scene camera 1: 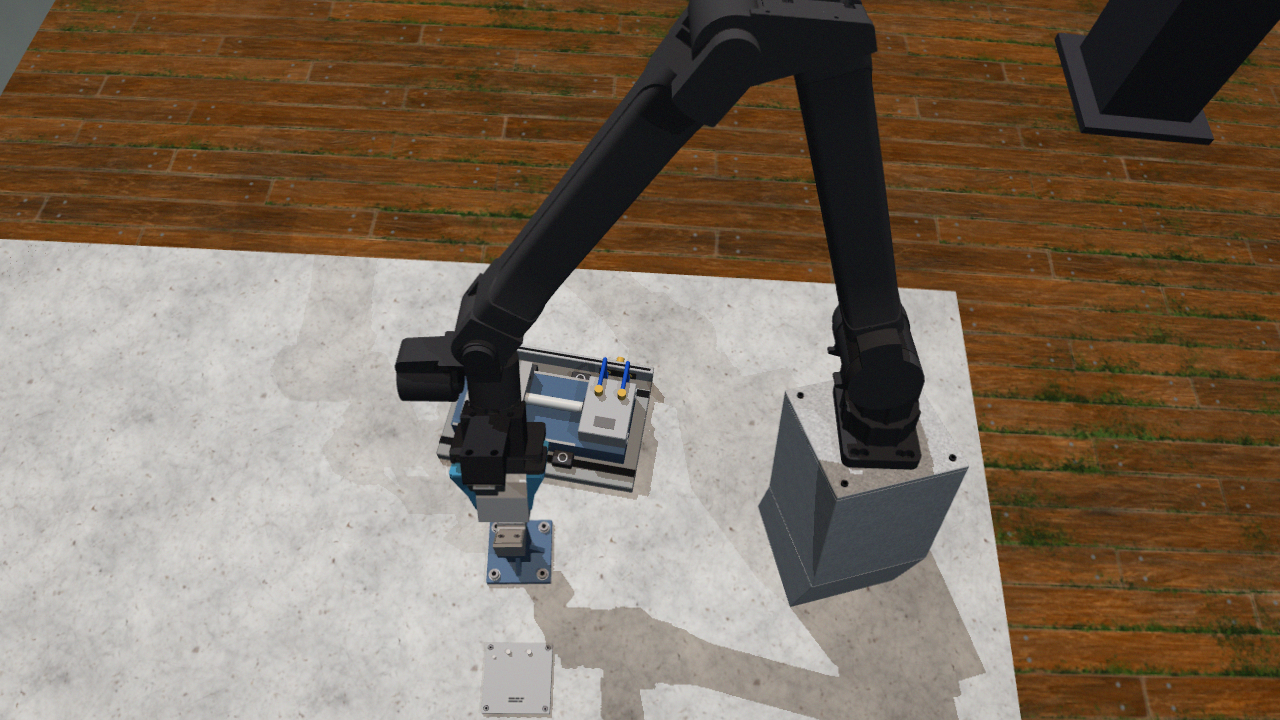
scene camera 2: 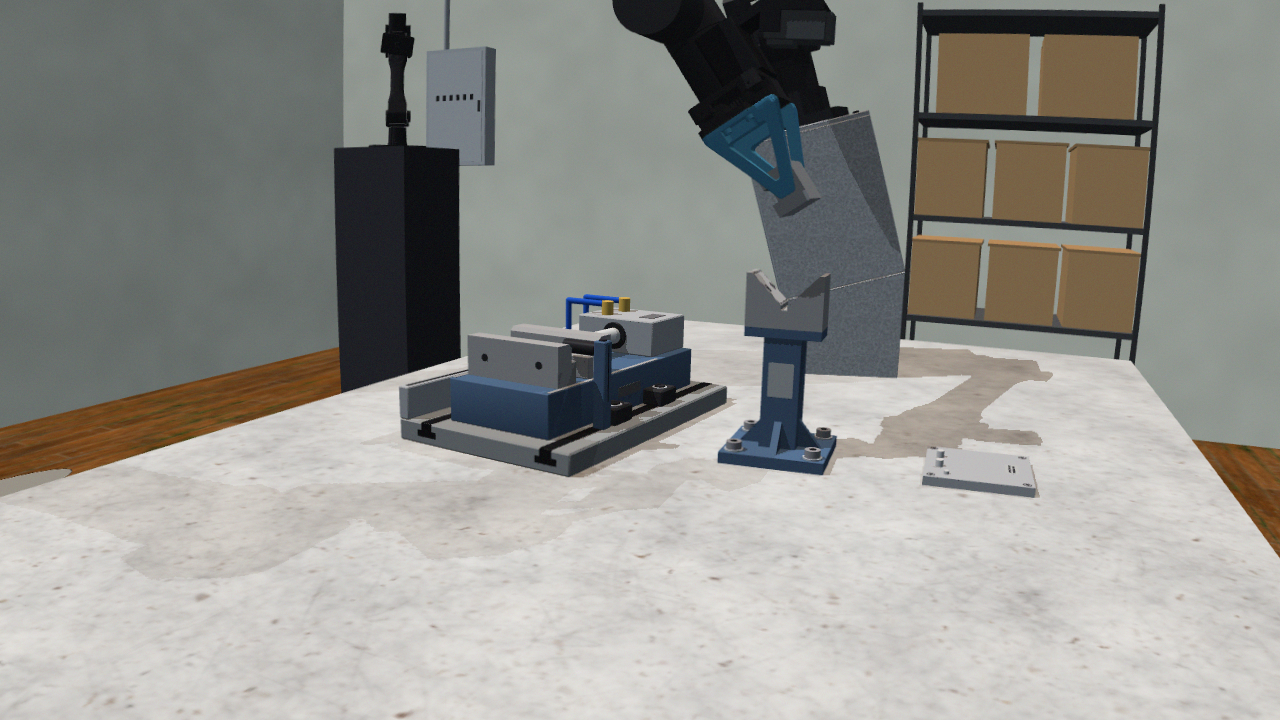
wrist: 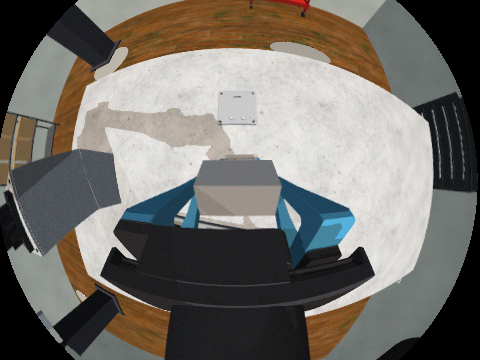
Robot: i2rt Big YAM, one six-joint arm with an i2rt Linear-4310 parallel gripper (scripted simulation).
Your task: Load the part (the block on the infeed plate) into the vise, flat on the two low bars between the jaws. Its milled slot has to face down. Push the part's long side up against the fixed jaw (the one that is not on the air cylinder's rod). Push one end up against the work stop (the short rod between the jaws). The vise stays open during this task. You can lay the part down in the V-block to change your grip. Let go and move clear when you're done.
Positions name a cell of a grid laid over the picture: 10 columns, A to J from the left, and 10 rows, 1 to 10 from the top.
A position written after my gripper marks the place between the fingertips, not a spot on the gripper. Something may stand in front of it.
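Note:
A vise (scene camera 1: E6) is there in the scene, and so is an air cylinder (scene camera 1: E6). I can see a moving jaw (scene camera 2: E5) as well, along with a V-block post (scene camera 2: G6). The grey part (scene camera 1: E8) is visible to me too, and I find the part (scene camera 2: G3) from another camera and the part (wrist: E6) from the wrist. Finally there is my gripper (scene camera 2: G3), which I also see as the gripper (scene camera 1: D8) and, in the wrist view, as the gripper (wrist: E6).

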